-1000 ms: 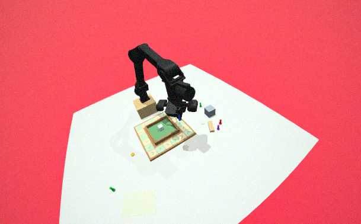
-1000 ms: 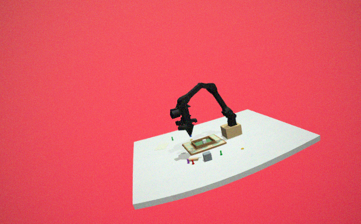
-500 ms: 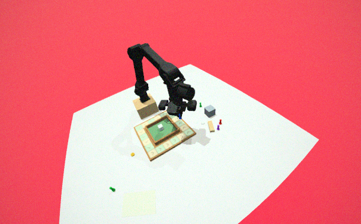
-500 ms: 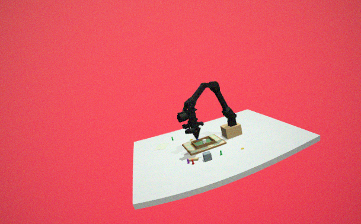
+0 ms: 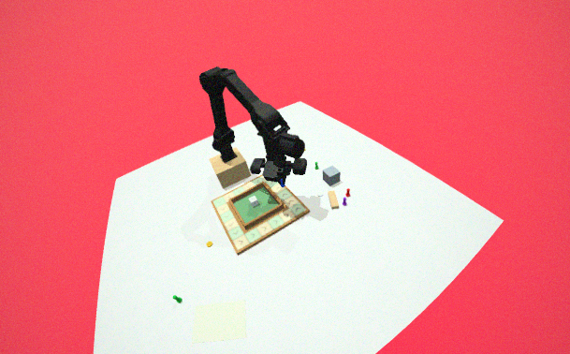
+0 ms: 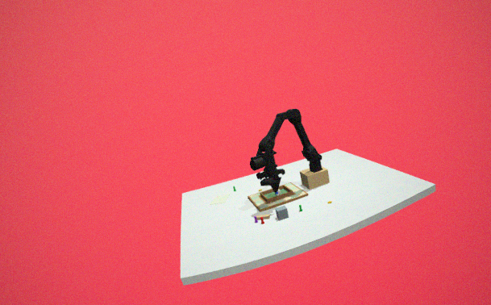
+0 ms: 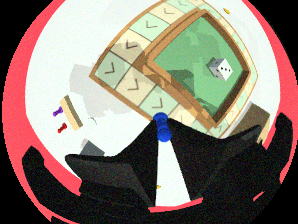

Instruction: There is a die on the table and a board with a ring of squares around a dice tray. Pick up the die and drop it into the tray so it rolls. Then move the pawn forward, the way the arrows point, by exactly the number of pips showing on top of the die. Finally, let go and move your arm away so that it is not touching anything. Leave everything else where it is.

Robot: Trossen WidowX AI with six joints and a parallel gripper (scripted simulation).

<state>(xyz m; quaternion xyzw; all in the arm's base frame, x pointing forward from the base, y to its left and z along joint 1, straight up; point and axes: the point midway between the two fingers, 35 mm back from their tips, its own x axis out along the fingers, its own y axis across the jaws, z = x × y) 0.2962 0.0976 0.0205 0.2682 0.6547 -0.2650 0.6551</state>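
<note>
Now: the white die 4 cm behind my gripper tip, 11 cm to the right of it and 5 cm below it. Also, from my gripper tip: tan block (13 cm ahead, 12 cm to the left, 6 cm below); then blue pawn (1 cm above); then green dice tray (3 cm behind, 11 cm to the right, 6 cm below).
</note>
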